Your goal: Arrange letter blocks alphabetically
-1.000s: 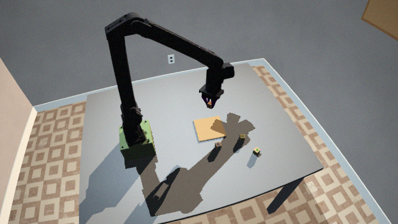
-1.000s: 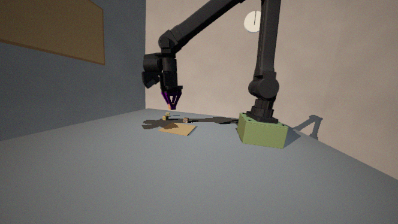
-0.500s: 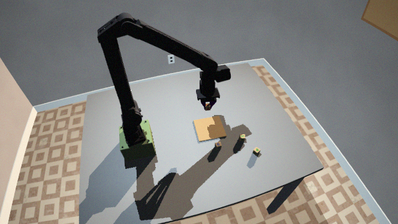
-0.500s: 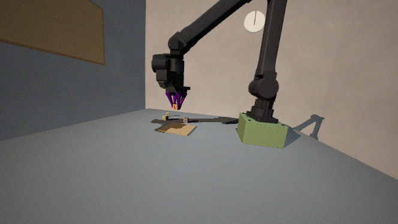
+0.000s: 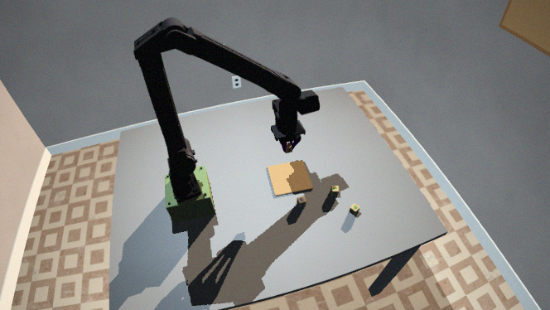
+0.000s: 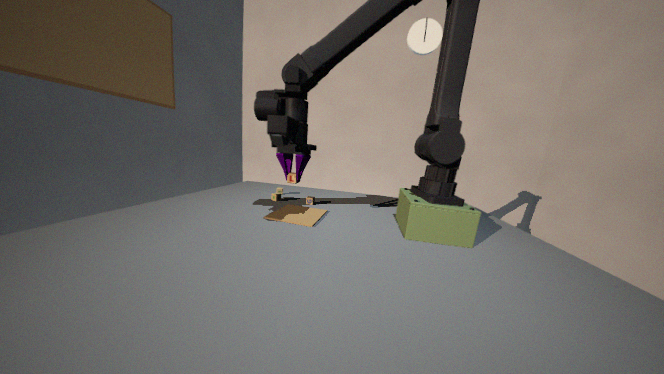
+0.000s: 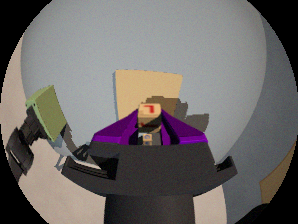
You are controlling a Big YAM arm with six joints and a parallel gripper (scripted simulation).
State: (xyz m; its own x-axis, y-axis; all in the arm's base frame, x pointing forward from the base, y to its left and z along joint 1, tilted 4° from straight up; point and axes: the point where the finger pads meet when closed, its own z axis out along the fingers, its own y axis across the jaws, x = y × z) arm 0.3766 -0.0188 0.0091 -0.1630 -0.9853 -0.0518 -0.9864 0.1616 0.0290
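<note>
My hand is 1 cm past the tan mat, 4 cm to the left of it and 11 cm above it. From my hand the other things lie so: block (11 cm ahead, 28 cm to the right, 10 cm below).
</note>
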